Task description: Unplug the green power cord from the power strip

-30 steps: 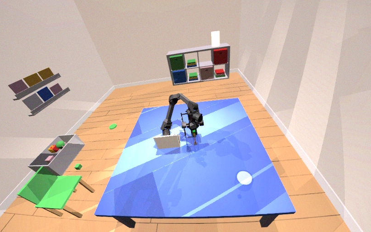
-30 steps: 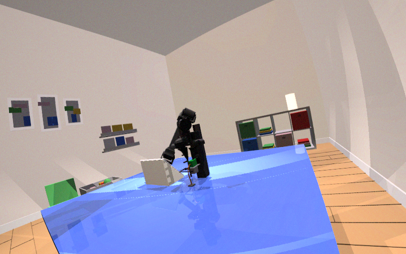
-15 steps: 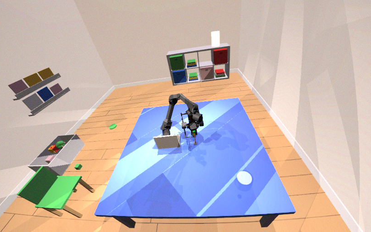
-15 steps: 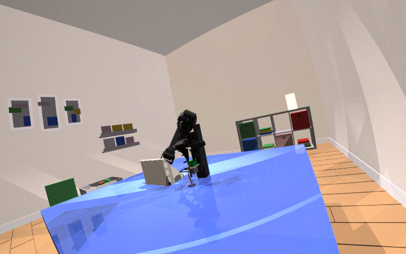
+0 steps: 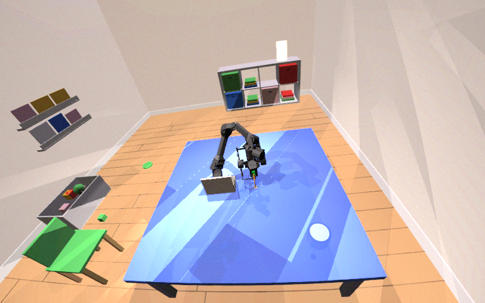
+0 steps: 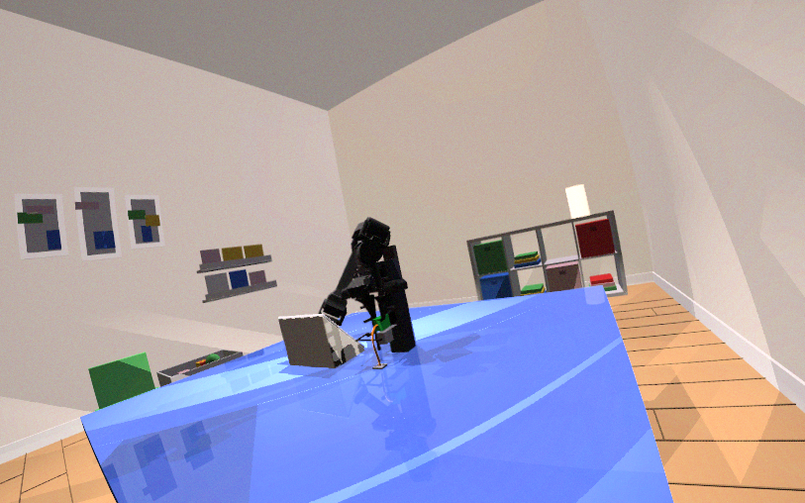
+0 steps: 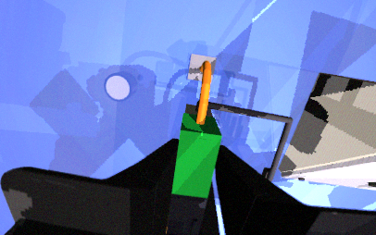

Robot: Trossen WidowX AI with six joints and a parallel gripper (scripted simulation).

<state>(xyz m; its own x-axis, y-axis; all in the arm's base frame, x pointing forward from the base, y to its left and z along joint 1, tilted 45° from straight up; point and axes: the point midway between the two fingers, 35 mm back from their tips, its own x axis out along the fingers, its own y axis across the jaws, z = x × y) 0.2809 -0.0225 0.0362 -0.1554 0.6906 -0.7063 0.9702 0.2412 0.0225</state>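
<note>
Now: the green plug 30 mm to the left of my gripper tip and 10 mm behind it. The rest, counted from my gripper tip: grey pad (120 mm below, 40 mm to the right, 10 mm ahead).
</note>
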